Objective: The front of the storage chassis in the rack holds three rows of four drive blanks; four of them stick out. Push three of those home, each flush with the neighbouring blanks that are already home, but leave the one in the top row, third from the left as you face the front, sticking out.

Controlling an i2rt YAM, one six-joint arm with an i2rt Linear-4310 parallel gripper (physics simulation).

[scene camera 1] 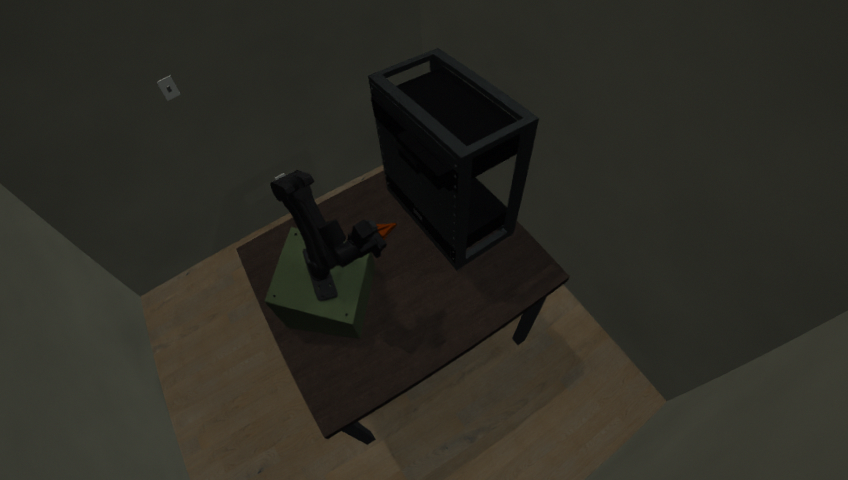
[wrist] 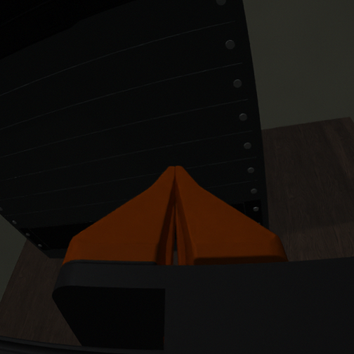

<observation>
dark rack: scene camera 1; wrist
same spot on dark rack: (wrist: pixel 104 104) = (scene camera 1: pixel 426 182)
</observation>
